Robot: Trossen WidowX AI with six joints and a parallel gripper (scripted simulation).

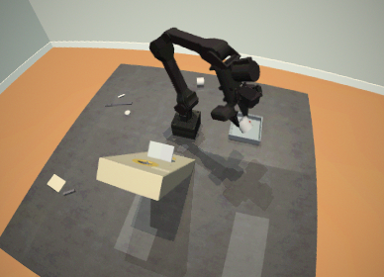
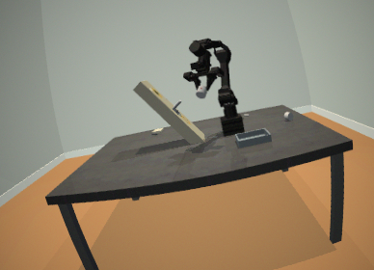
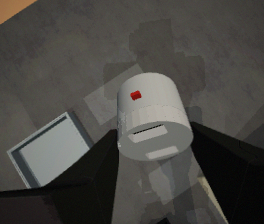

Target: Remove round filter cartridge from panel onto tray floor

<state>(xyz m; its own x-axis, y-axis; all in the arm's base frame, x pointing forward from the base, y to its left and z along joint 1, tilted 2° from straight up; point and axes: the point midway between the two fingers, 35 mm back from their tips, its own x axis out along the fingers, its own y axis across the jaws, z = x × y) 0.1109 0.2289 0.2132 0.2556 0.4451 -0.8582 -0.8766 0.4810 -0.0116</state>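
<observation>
Right now the grey tray is 180 mm behind my gripper tip, 40 mm to the left of it and 250 mm below it. From my gripper tip the other things lie so: round grey filter cartridge: right at my gripper tip; then cream block: 350 mm ahead, 750 mm to the right, 250 mm below.
</observation>
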